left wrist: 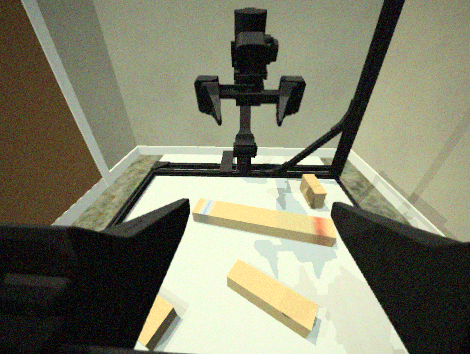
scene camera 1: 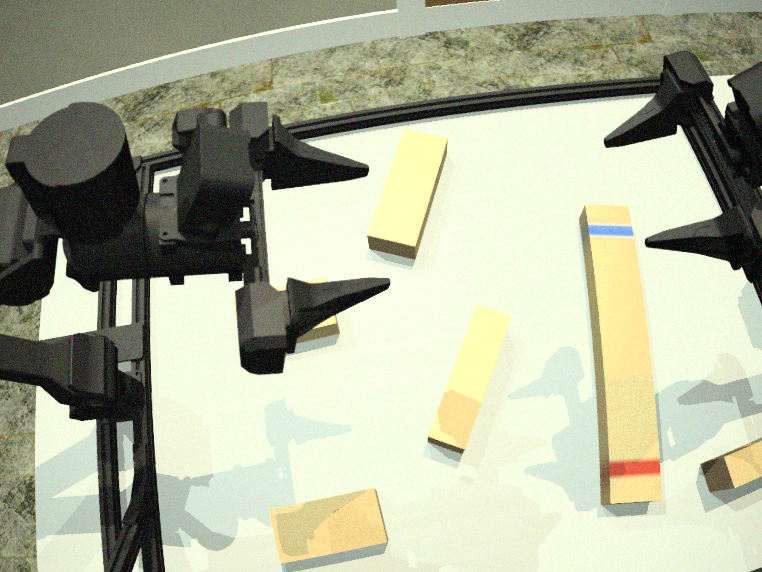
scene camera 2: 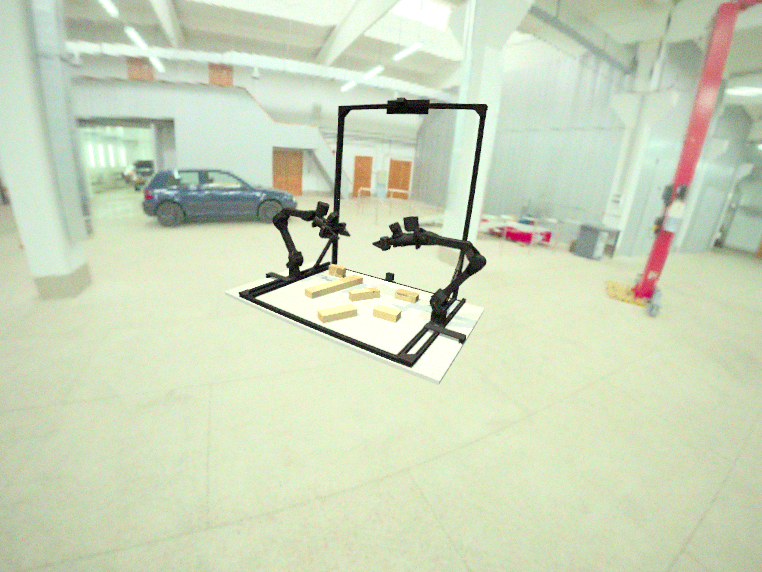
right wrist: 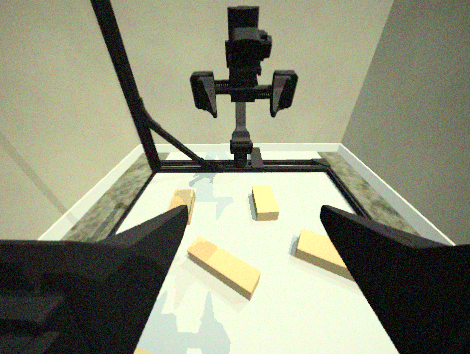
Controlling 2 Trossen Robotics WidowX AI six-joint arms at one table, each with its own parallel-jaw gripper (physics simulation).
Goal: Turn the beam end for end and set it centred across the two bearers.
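Frame: origin at the left arm's base, x back, y right, z up, level; centimetres.
Seen in the pictures: left gripper, fingertip midpoint: [left wrist: 260, 206] [scene camera 1: 378, 224] [scene camera 2: 377, 242] [right wrist: 244, 115]; right gripper, fingertip midpoint: [left wrist: 249, 123] [scene camera 1: 624, 190] [scene camera 2: 345, 237] [right wrist: 253, 211]; left arm's base, link origin: [scene camera 1: 120, 397] [scene camera 2: 438, 321] [right wrist: 240, 164]; right arm's base, link origin: [left wrist: 243, 168] [scene camera 2: 294, 276].
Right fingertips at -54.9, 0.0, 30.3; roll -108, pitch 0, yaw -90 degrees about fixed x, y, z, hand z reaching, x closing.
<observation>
Offsets run from my right fingertips to a thing's top centre, as dx, dy, dz.
The beam {-8.5, +4.5, -28.4} [scene camera 1: 624, 350] [scene camera 2: 334, 286] [left wrist: 265, 220] is a long wooden bar lying flat on the table. In scene camera 1 its blue band is at the upper end and its red band at the lower. Plain wooden blocks include a slanted upper one {+13.3, -22.2, -28.4} [scene camera 1: 406, 190] [scene camera 2: 337, 313], a narrower middle one {+11.1, +4.7, -27.8} [scene camera 1: 477, 363] [scene camera 2: 364, 294] [left wrist: 272, 300] [right wrist: 225, 267] and a lower one {+29.8, +18.8, -28.4} [scene camera 1: 329, 526] [scene camera 2: 406, 295]; I cannot tell which two are bearers. My left gripper [scene camera 1: 378, 226] [left wrist: 260, 206] and right gripper [scene camera 1: 626, 193] [right wrist: 254, 207] are open, empty and raised above the table.
Another block {+31.6, -7.3, -28.4} [scene camera 1: 320, 332] [scene camera 2: 386, 314] [right wrist: 265, 202] is partly hidden behind the left gripper's finger in scene camera 1. A block {-21.1, +22.7, -25.9} [scene camera 1: 735, 471] [scene camera 2: 336, 269] [left wrist: 313, 191] lies near the beam's red end. A black frame [scene camera 2: 339, 160] rises over the table, with rails along its edges.
</observation>
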